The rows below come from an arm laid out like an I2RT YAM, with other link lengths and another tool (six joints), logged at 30 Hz.
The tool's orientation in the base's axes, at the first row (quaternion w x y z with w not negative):
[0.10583 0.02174 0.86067 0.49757]
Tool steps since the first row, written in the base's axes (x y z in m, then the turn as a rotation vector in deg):
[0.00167 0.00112 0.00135 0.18 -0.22 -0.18]
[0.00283 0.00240 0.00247 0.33 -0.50 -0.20]
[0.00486 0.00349 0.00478 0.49 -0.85 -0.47]
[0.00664 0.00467 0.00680 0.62 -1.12 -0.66]
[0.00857 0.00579 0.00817 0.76 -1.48 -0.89]
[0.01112 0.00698 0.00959 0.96 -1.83 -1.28]
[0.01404 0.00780 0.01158 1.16 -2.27 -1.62]
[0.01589 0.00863 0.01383 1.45 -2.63 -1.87]
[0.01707 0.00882 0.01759 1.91 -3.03 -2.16]
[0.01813 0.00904 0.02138 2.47 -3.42 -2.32]
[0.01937 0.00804 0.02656 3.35 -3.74 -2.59]
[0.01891 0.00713 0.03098 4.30 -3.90 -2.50]
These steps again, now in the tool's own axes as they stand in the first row. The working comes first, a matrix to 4 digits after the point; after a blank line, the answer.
The tool's axes in the first row as the columns of a matrix, in the base's axes (used below as rounded here):
[-0.9767 -0.0679 0.2038]
[0.1427 0.5039 0.8519]
[-0.1605 0.8611 -0.4824]

[-0.00169 0.00161 0.00064 -0.18 -0.28 -0.06]
[-0.00282 0.00314 0.00143 -0.36 -0.45 -0.26]
[-0.00502 0.00554 0.00166 -0.52 -0.87 -0.40]
[-0.00691 0.00776 0.00205 -0.66 -1.17 -0.51]
[-0.00886 0.00937 0.00274 -0.81 -1.56 -0.68]
[-0.01140 0.01102 0.00359 -0.99 -2.09 -0.75]
[-0.01446 0.01295 0.00392 -1.20 -2.62 -0.92]
[-0.01651 0.01518 0.00392 -1.49 -3.03 -1.04]
[-0.01824 0.01843 0.00251 -1.95 -3.52 -1.15]
[-0.01985 0.02173 0.00108 -2.53 -3.89 -1.29]
[-0.02203 0.02561 -0.00202 -3.39 -4.34 -1.25]
[-0.02242 0.02899 -0.00502 -4.36 -4.41 -1.24]

